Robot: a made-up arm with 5 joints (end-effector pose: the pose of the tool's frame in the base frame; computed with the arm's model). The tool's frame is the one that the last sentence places. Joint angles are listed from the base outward.
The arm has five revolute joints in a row. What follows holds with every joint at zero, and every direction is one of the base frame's. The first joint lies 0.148 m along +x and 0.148 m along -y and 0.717 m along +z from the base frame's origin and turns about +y. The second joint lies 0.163 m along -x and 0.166 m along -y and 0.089 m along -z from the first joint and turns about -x. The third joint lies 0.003 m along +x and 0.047 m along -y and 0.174 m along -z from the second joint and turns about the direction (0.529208, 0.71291, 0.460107). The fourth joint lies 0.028 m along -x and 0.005 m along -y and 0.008 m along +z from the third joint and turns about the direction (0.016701, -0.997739, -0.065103). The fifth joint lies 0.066 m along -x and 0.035 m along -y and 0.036 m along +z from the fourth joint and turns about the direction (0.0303, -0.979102, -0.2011). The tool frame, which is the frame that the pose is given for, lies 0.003 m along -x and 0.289 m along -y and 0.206 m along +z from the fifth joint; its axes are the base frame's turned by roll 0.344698, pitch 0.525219 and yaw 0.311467 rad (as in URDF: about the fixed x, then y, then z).
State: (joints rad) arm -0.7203 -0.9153 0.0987 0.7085 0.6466
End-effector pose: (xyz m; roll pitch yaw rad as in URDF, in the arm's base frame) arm 0.1140 -0.4028 0.0358 2.0672 -1.0174 -1.1146
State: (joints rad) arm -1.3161 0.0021 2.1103 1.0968 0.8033
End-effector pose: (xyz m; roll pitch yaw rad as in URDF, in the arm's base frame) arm 0.4878 -0.7312 0.2743 0.9997 -1.0441 0.5762
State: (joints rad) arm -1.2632 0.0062 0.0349 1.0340 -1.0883
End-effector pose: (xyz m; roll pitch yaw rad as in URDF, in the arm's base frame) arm 0.1506 -0.6691 0.4997 -0.1880 -0.5735 0.4103
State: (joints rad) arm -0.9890 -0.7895 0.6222 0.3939 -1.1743
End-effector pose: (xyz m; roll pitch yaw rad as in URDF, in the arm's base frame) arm 0.5495 -0.4151 0.5156 0.4986 0.3338 1.6720
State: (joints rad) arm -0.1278 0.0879 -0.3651 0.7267 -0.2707
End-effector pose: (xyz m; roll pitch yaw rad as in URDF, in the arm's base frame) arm -0.2899 -0.6094 0.5914 -0.1428 -0.2511 0.1204
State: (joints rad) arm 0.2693 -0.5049 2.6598 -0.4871 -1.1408
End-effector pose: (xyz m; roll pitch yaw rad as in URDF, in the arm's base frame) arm -0.2969 -0.0218 0.4322 0.6033 -0.1595 -1.7746
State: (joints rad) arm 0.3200 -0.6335 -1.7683 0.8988 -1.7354
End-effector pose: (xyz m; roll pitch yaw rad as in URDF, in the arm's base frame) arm -0.3120 -0.3402 0.7354 -0.0566 0.6432 -0.8935
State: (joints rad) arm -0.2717 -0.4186 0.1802 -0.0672 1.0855
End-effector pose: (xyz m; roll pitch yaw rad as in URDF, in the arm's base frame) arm -0.1885 -0.6528 0.3244 0.7624 -0.6242 -0.0491
